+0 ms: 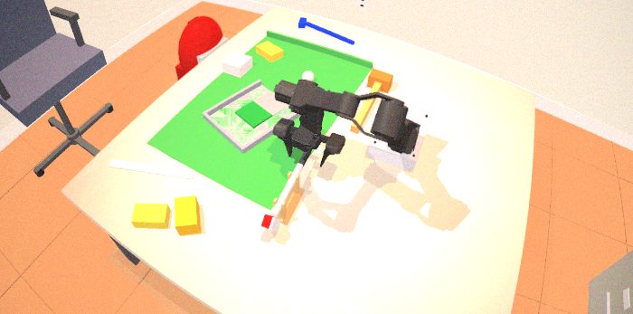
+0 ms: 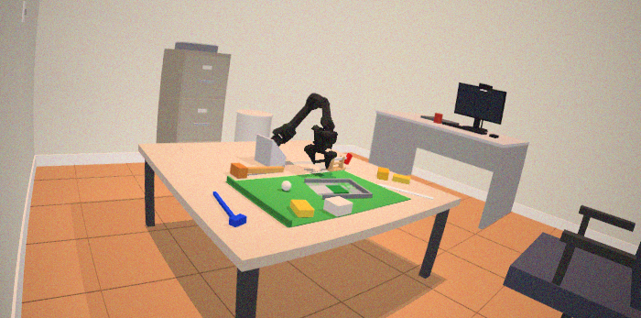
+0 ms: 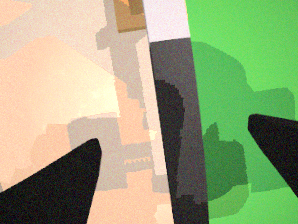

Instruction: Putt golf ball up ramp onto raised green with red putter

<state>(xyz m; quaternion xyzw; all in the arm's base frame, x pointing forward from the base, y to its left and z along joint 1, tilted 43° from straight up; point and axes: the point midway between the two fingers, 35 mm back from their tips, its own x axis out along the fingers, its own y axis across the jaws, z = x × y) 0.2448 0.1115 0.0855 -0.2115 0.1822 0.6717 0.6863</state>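
The red putter lies 12 cm to the left of my gripper tip, 3 cm above it and 1 cm behind it. From my gripper tip the other things lie so: tan rack (13 cm to the left); then white strip (43 cm ahead, 20 cm to the left, 3 cm below); then white golf ball (37 cm to the right, 15 cm ahead, 1 cm below).
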